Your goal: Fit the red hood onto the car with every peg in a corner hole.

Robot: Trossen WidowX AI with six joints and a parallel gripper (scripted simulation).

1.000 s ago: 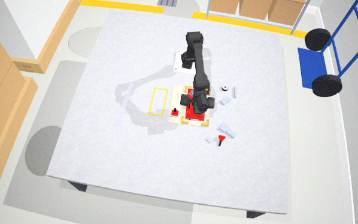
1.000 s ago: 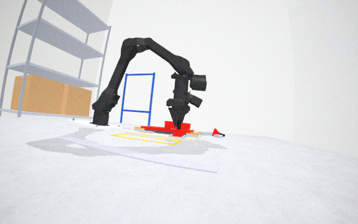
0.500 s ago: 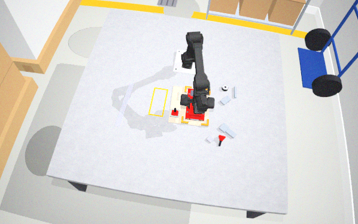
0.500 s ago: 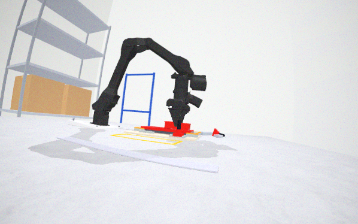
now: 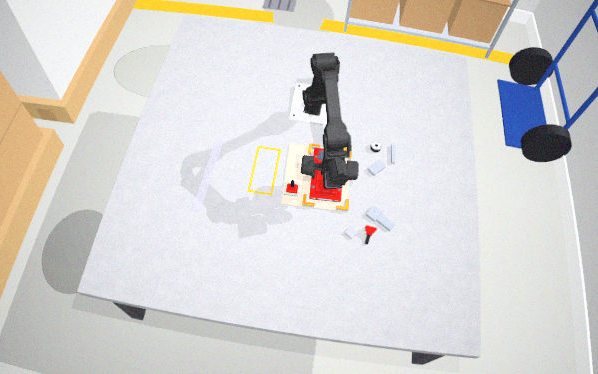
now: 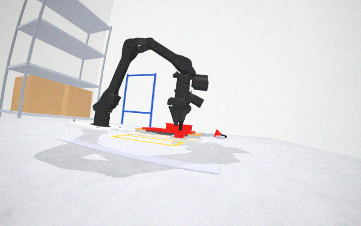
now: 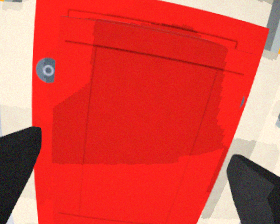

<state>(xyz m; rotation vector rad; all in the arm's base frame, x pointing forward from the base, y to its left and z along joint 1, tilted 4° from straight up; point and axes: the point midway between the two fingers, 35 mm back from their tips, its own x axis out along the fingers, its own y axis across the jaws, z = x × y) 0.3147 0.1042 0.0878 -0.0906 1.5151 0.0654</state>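
Now: gripper tip right at the red hood. Also, from my gripper tip: long white strip 50 mm ahead, 410 mm to the right, 40 mm below.
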